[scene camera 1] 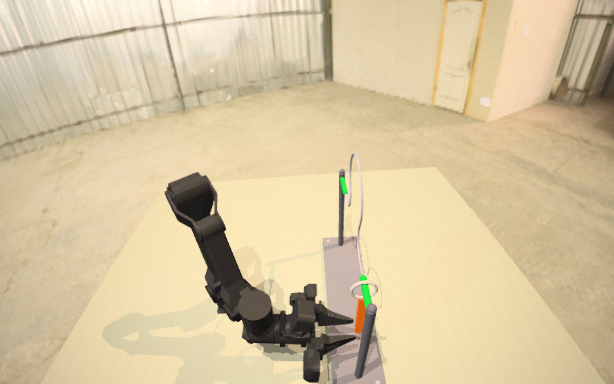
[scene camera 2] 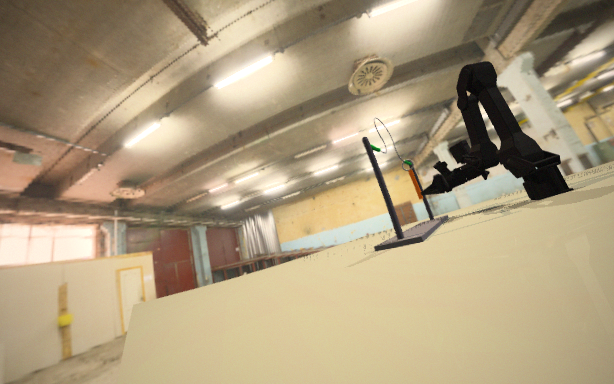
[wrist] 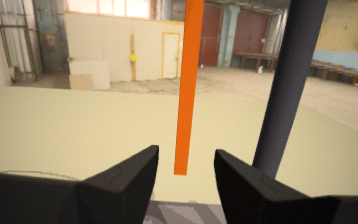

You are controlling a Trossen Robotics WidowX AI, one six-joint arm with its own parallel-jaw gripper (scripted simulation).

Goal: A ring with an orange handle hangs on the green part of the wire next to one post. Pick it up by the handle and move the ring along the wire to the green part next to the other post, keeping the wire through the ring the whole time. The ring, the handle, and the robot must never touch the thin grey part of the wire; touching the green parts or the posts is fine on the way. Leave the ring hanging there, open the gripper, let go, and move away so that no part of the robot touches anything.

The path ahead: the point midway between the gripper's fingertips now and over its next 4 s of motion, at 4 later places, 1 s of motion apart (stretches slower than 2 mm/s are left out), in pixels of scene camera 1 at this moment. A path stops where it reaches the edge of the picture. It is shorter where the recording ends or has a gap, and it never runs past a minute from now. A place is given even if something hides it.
The gripper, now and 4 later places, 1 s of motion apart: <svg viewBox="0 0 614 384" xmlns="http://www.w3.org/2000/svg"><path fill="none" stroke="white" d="M354 329L373 327L374 324L372 314L368 289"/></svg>
